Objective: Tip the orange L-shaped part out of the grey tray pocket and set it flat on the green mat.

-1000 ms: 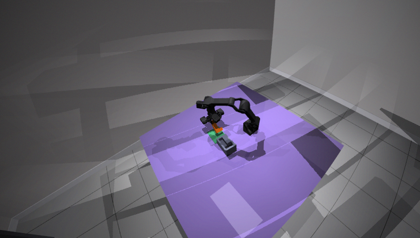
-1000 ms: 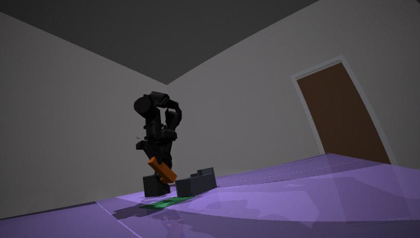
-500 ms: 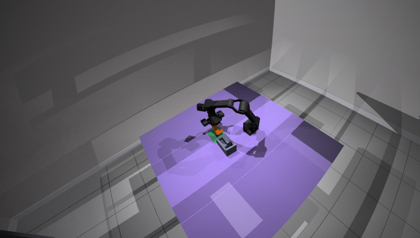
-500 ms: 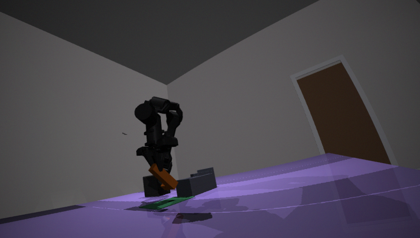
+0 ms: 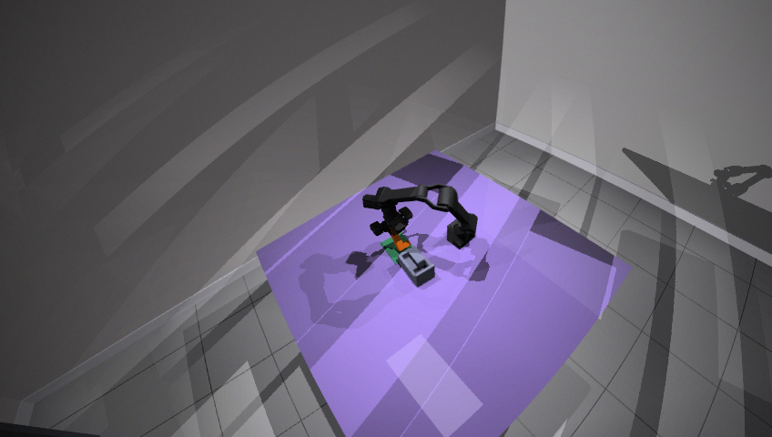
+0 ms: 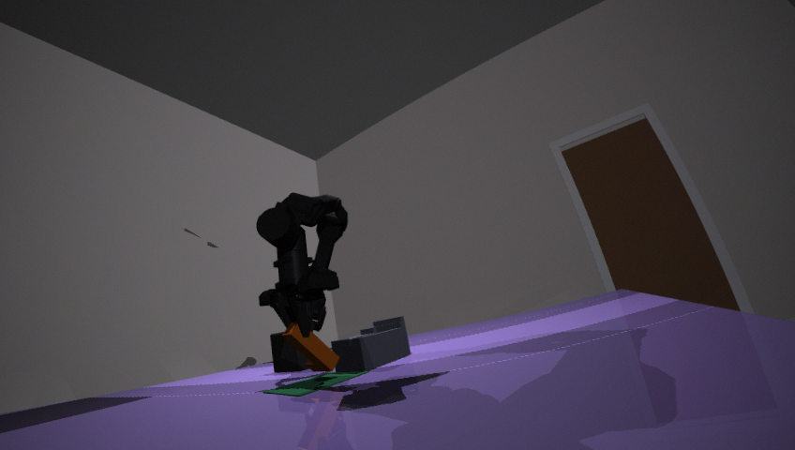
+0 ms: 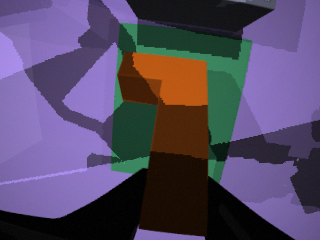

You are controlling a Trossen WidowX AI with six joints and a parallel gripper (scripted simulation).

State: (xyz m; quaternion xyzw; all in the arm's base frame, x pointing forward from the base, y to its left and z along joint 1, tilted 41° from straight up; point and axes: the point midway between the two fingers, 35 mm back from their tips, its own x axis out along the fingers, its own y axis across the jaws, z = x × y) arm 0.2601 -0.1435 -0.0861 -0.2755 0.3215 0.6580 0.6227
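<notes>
The orange L-shaped part is 30 mm to the left of my gripper tip, 30 mm below it and 10 mm behind it. Round my gripper tip: green mat 100 mm below, 20 mm to the left.
</notes>
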